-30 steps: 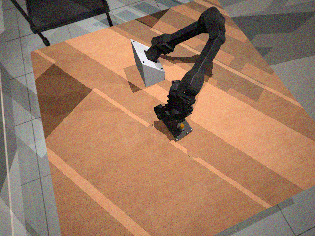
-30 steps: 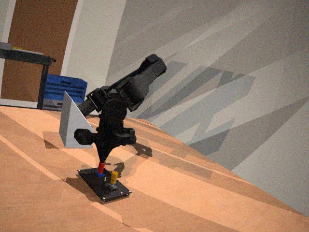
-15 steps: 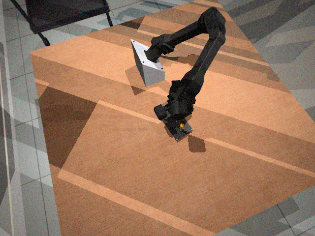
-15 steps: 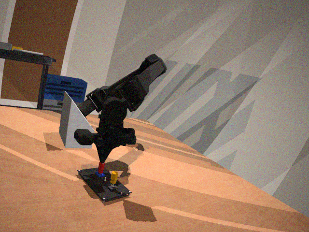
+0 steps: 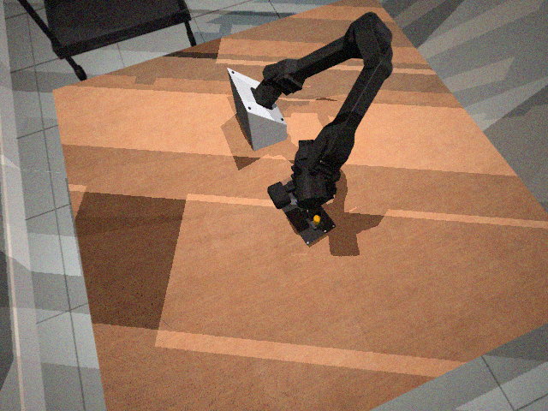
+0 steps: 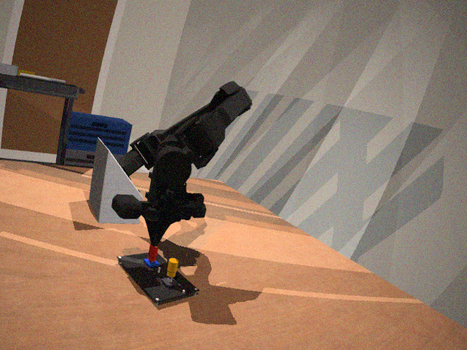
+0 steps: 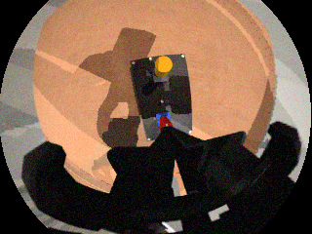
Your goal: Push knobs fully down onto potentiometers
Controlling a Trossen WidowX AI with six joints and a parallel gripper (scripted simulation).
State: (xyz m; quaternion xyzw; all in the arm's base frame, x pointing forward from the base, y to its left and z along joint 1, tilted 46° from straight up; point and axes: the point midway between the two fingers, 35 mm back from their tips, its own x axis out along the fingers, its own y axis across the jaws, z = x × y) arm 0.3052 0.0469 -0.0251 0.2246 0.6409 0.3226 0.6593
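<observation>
The red knob lies 10 mm below my gripper tip. Round my gripper tip: yellow knob (80 mm ahead, 10 mm to the left, 10 mm below).
</observation>
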